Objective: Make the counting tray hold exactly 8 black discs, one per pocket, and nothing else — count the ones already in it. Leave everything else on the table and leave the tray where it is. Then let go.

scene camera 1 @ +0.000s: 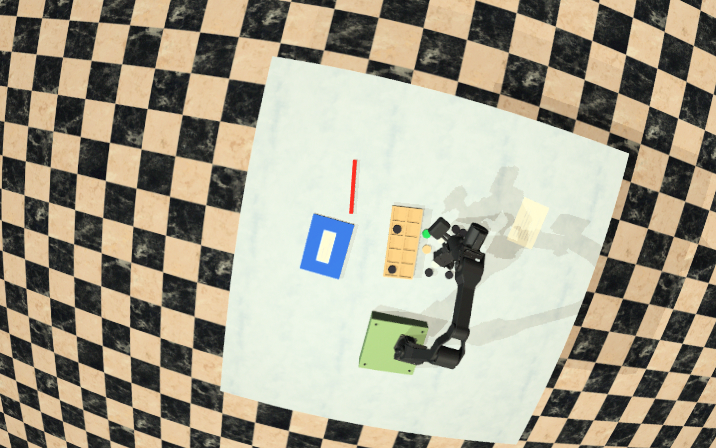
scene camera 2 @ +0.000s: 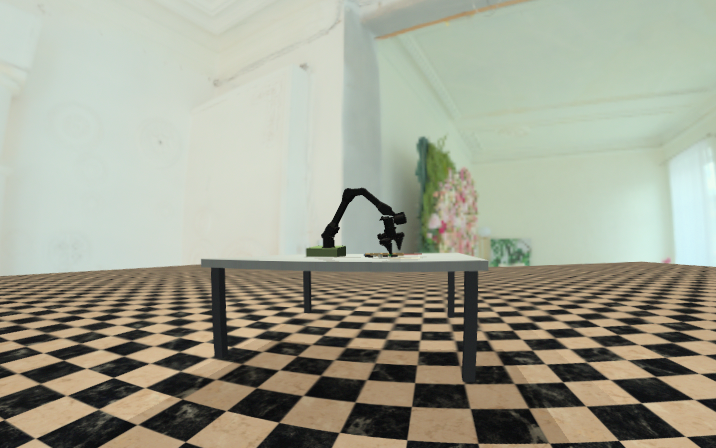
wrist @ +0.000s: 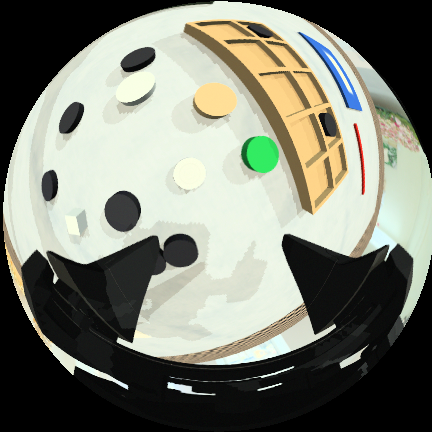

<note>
The gripper is open, holding nothing. Also in view: a green disc. On the table rests a tan disc. Also in view: a tan counting tray.
The gripper also shows in the wrist view.
</note>
